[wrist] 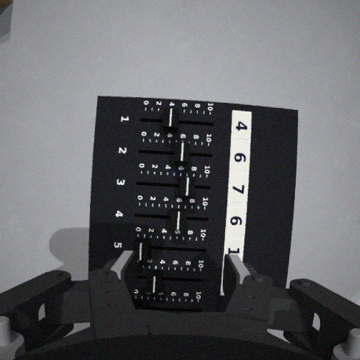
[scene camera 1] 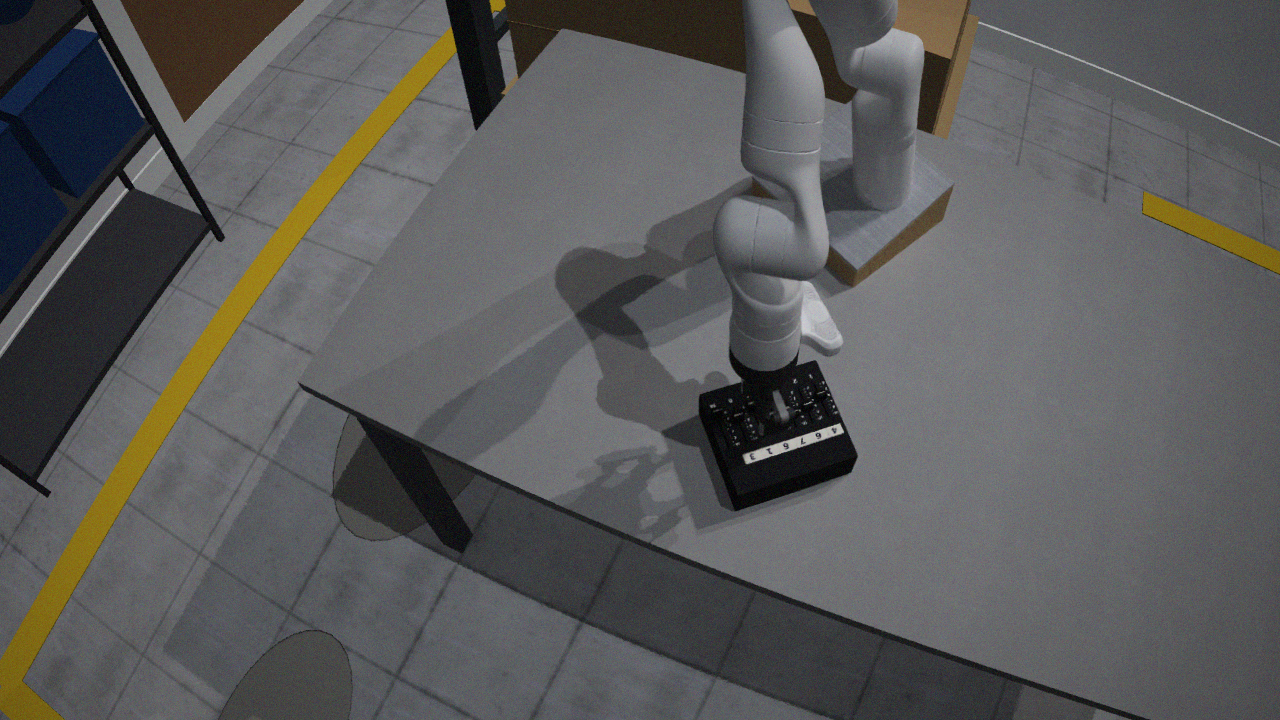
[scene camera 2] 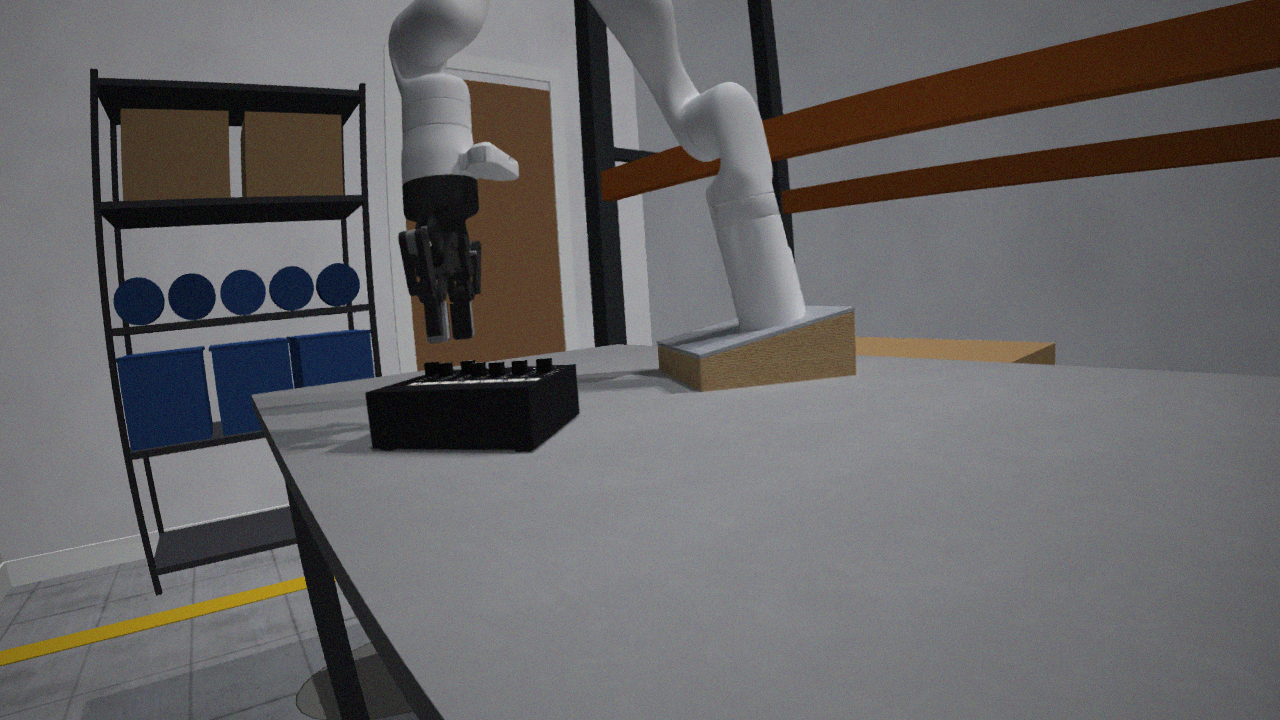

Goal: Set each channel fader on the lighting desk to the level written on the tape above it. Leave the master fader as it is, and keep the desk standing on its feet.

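Where they show: gripper, fingertip midpoint: (scene camera 1: pixel 758 412) (scene camera 2: pixel 452 340); arm's base at its link origin: (scene camera 1: pixel 882 185) (scene camera 2: pixel 772 322).
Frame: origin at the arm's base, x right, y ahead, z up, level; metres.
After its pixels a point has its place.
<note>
The black lighting desk (scene camera 1: pixel 796 483) @[x 0.030, y 0.483, z -0.041 m] (scene camera 2: pixel 456 419) @[x 0.019, y 0.476, z -0.044 m] (wrist: pixel 272 200) stands flat on its feet. Its white tape (scene camera 1: pixel 792 444) @[x 0.047, y 0.444, z -0.018 m] (wrist: pixel 241 172) reads 4, 6, 7, 6, 1, 3. In the wrist view fader 1 (wrist: pixel 170 121) is at about 4, fader 2 (wrist: pixel 182 152) about 6, fader 3 (wrist: pixel 187 186) about 7, fader 4 (wrist: pixel 178 220) about 6, fader 5 (wrist: pixel 141 251) slightly above 0, and fader 6 (wrist: pixel 154 284) near 3. The master fader's knob is hidden in the wrist view. My gripper (scene camera 2: pixel 449 333) @[x 0.097, y 0.431, z 0.018 m] (wrist: pixel 179 269) is partly open and empty, above the desk, clear of the knobs.
The desk is on the grey table (scene camera 1: pixel 1029 402) @[x -0.280, y 0.264, z -0.073 m] (scene camera 2: pixel 805 537) @[x -0.299, y 0.467, z -0.073 m], near its front edge. The arm's wooden base block (scene camera 1: pixel 899 241) @[x -0.041, y 0.070, z -0.037 m] (scene camera 2: pixel 778 355) @[x -0.045, y 0.064, z -0.037 m] stands behind the desk. A shelf rack (scene camera 2: pixel 232 87) with boxes and blue bins stands beyond the table.
</note>
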